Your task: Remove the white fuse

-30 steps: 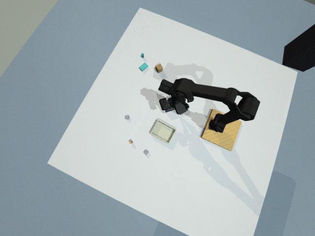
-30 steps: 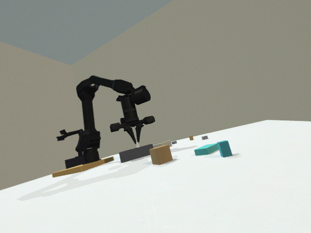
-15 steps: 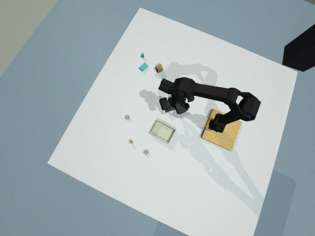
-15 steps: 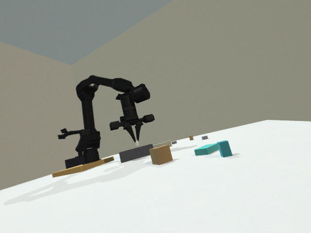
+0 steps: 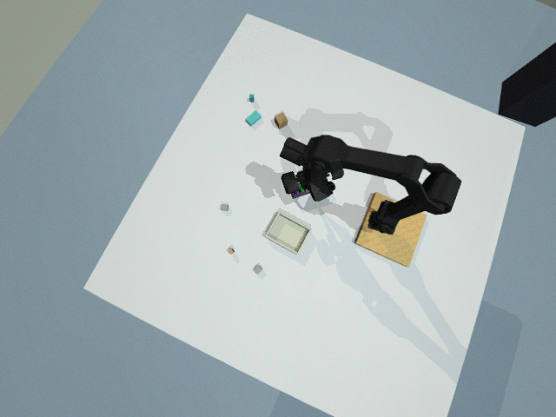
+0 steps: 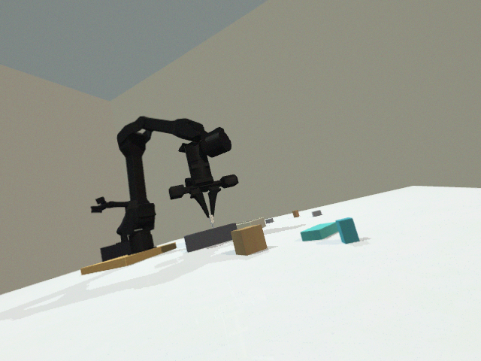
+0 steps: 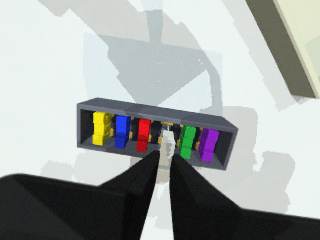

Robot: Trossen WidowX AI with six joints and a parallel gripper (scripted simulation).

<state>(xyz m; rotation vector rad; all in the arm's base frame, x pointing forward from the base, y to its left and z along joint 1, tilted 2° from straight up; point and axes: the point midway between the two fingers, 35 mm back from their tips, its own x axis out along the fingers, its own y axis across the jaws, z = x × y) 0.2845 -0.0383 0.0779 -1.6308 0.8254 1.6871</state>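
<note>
My gripper tip is 180 mm to the right of the cream tray, 70 mm above it and 10 mm short of it. Round my gripper tip: teal block 280 mm ahead, 210 mm to the right, 60 mm below; brown cube 230 mm to the right, 170 mm ahead, 50 mm below; white fuse 10 mm below.
</note>
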